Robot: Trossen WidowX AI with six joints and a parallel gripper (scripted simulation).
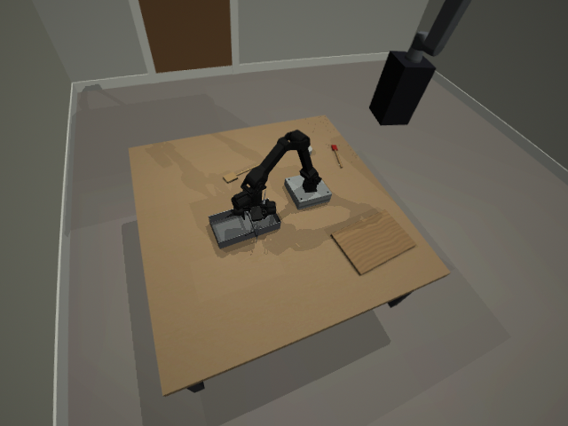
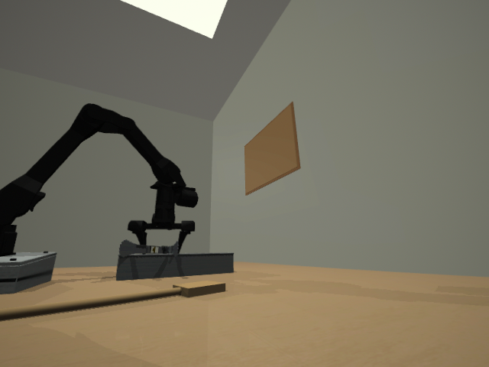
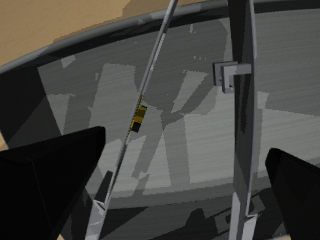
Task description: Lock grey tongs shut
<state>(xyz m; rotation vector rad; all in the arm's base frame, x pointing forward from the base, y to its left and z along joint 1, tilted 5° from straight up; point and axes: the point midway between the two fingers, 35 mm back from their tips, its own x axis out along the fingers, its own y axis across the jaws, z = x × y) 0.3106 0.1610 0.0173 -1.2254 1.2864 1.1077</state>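
The roasting tin lies 40 mm ahead of my gripper tip and 20 mm below it. Round my gripper tip: small white cylinder (500 mm to the right, 380 mm behind, 30 mm below); wooden board (570 mm behind, 160 mm to the left, 40 mm below); red-tipped brush (570 mm behind, 470 mm to the right, 40 mm below).
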